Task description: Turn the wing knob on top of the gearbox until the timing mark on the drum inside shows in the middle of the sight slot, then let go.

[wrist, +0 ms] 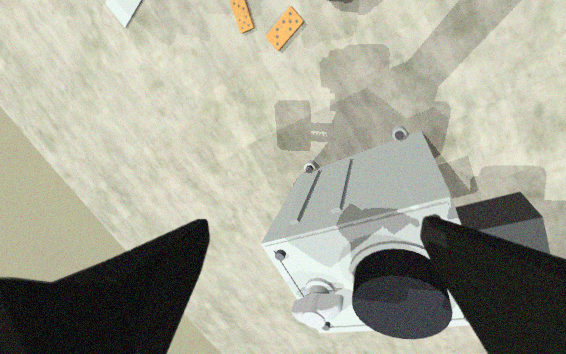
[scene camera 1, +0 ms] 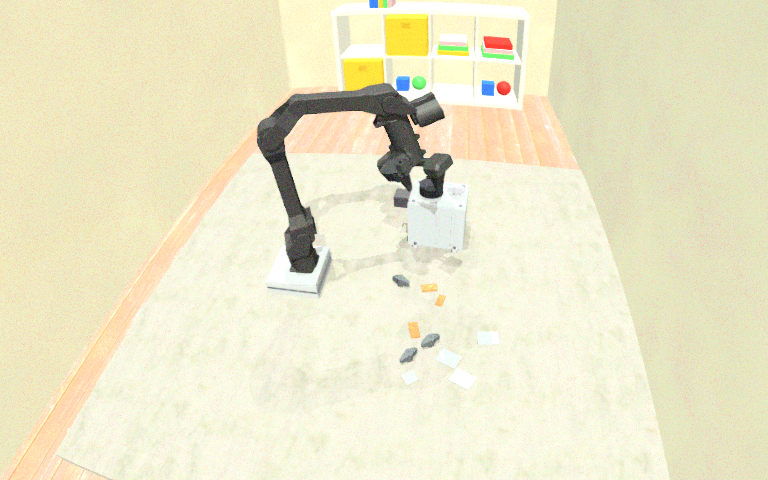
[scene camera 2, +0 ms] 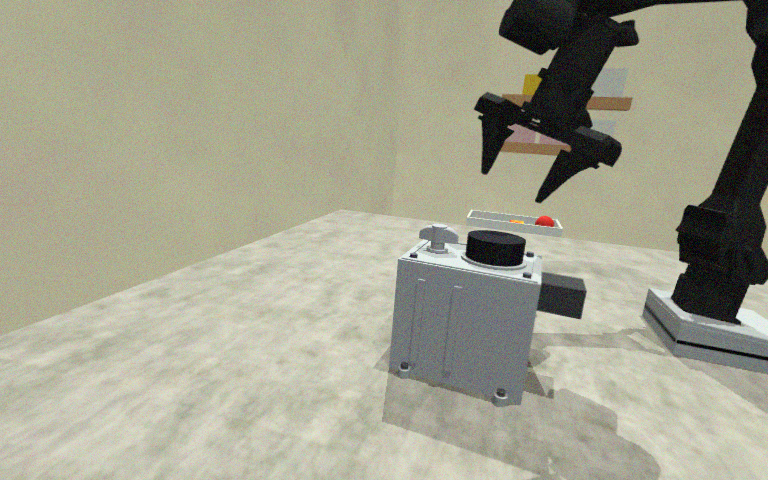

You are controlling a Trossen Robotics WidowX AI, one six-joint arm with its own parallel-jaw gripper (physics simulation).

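The pale grey gearbox stands upright on the mat. Its wing knob, light grey, sits on the top near one corner, beside a wide black round cap. My gripper is open and empty, tilted, above the gearbox in scene camera 2. There its fingertips are apart from the knob and nearer the cap's side. In the wrist view the right finger overlaps the cap's edge. The sight slot, drum and timing mark cannot be made out.
A dark block juts from the gearbox side. Orange dominoes, grey stones and white tiles lie on the mat. A shallow tray with a red ball stands behind the gearbox in scene camera 2.
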